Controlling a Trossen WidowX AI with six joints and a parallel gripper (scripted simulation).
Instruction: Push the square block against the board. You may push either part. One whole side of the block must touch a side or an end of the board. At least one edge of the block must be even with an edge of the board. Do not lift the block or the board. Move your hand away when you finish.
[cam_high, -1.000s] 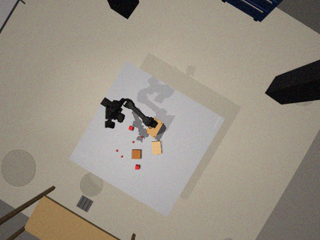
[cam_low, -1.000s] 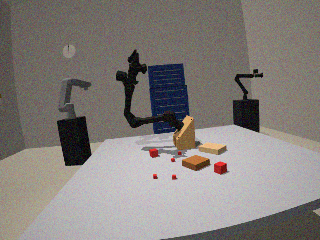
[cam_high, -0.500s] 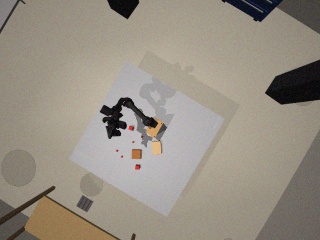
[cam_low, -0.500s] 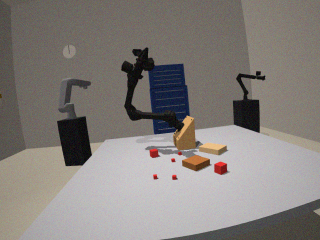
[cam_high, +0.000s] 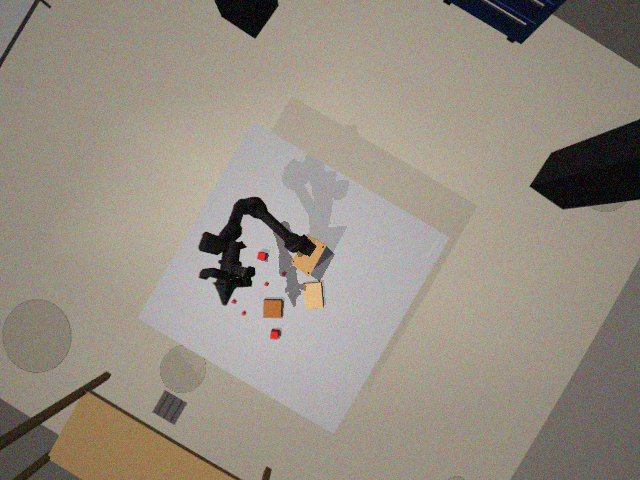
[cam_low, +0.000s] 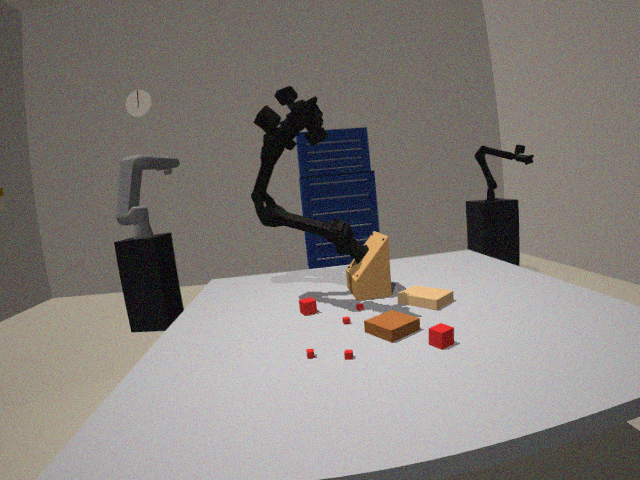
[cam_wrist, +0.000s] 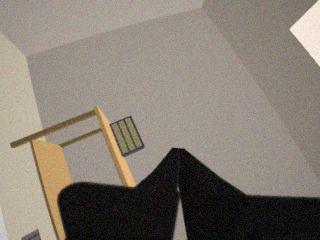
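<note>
Right now the square block is 12 cm ahead of my gripper tip, 13 cm to the left of it and 60 cm below it. Also, from my gripper tip: board 7 cm behind, 28 cm to the left, 60 cm below.
</note>
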